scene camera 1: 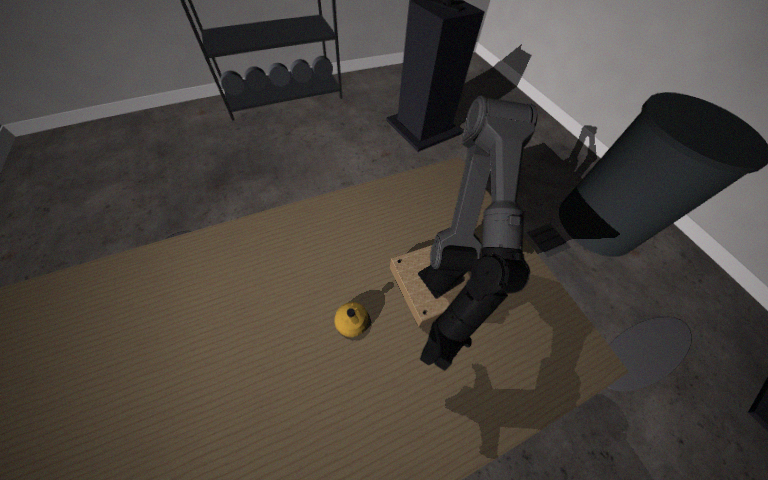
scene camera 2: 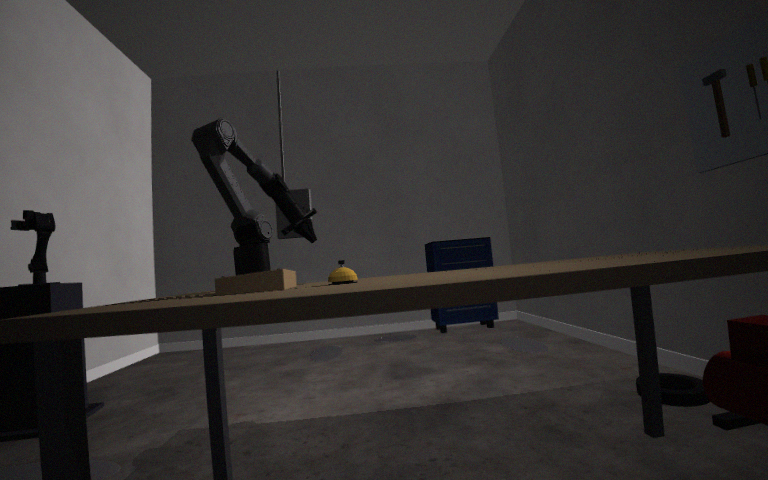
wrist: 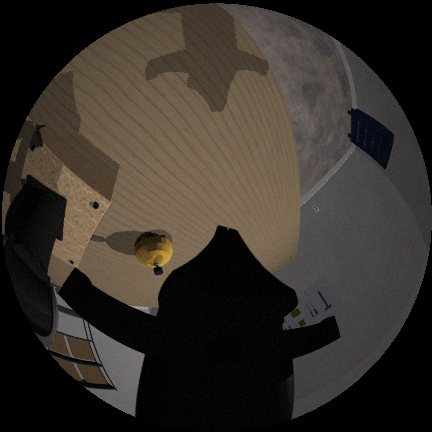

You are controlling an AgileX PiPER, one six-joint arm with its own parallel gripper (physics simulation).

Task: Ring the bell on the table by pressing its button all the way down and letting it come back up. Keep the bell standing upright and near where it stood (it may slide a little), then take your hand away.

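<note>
A yellow dome bell (scene camera 1: 351, 325) (scene camera 2: 342, 275) (wrist: 151, 250) stands upright on the wooden table (scene camera 1: 169, 339) (scene camera 2: 481, 285) (wrist: 215, 175). Its small dark button (scene camera 1: 351, 311) (scene camera 2: 340, 262) (wrist: 158, 270) sticks up on top, with nothing touching it. My gripper (scene camera 1: 436, 361) (scene camera 2: 313, 240) (wrist: 223, 237) is shut, its fingers together with nothing seen between them. It hangs above the table, apart from the bell: to the bell's right and lower in scene camera 1, up and to its left in scene camera 2. In the wrist view the bell is left of the fingertips.
The arm's base stands on a light wooden block (scene camera 1: 410, 277) (scene camera 2: 287, 279) (wrist: 80, 215) beside the bell. Beyond the table are a large grey bin (scene camera 1: 651, 181), a dark pedestal (scene camera 1: 419, 73) and a blue cabinet (scene camera 2: 458, 254) (wrist: 371, 137).
</note>
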